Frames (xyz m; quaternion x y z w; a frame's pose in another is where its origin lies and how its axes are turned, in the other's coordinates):
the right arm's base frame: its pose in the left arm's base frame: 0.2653 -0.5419 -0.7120 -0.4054 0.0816 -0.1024 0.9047
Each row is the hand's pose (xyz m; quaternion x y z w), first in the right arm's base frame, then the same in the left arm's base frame.
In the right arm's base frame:
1: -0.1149 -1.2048 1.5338 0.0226 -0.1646 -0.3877 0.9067
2: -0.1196 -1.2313 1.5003 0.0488 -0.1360 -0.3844 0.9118
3: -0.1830 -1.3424 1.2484 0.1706 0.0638 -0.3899 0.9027
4: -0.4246 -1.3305 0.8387 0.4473 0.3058 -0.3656 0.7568
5: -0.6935 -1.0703 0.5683 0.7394 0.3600 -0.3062 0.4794
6: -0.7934 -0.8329 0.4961 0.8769 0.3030 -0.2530 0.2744
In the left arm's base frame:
1: 0.3646 -0.1970 1.2085 -0.3956 -0.2344 -0.3787 0.8032
2: 0.3492 -0.2371 1.2067 -0.3708 -0.2095 -0.3900 0.8164
3: 0.2166 -0.4740 1.1284 -0.2369 -0.0442 -0.4850 0.8407
4: -0.1098 -0.6992 0.8655 0.0993 0.1444 -0.5687 0.8036
5: -0.4008 -0.6562 0.5097 0.4865 0.1650 -0.5324 0.6728
6: -0.4857 -0.5284 0.2906 0.6925 0.1042 -0.4514 0.5531

